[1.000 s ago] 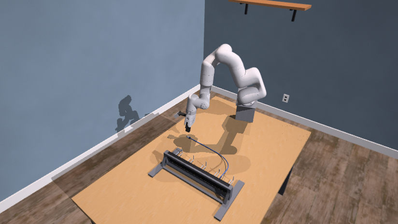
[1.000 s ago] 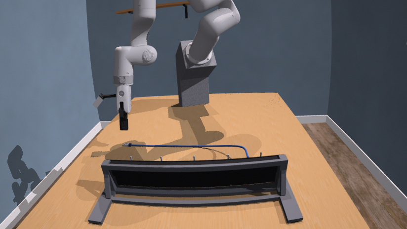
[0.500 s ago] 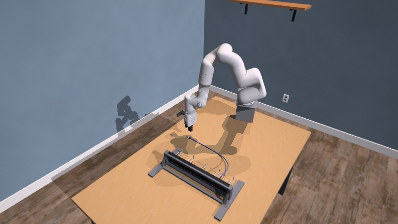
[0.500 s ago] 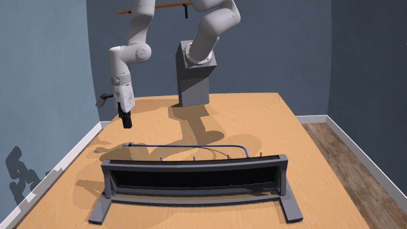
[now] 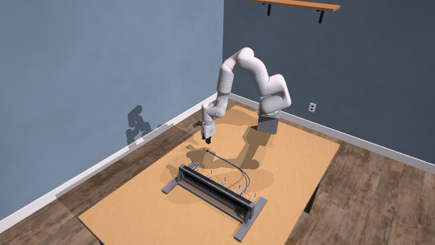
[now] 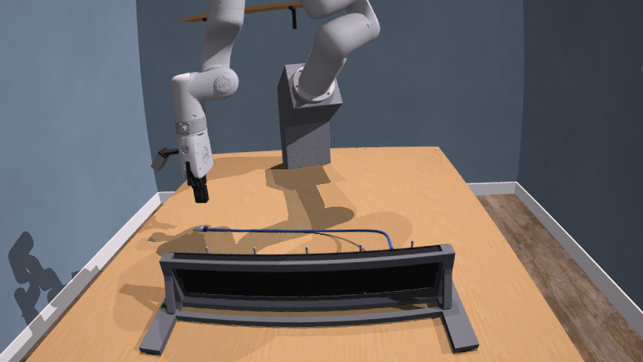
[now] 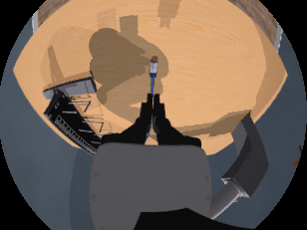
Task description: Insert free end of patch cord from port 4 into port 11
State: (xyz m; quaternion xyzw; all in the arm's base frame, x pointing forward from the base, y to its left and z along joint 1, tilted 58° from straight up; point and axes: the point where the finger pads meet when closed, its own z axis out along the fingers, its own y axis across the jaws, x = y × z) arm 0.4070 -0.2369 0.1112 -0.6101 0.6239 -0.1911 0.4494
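The plug is 1 cm ahead of my hand, 2 cm to the right of it and 9 cm below it.
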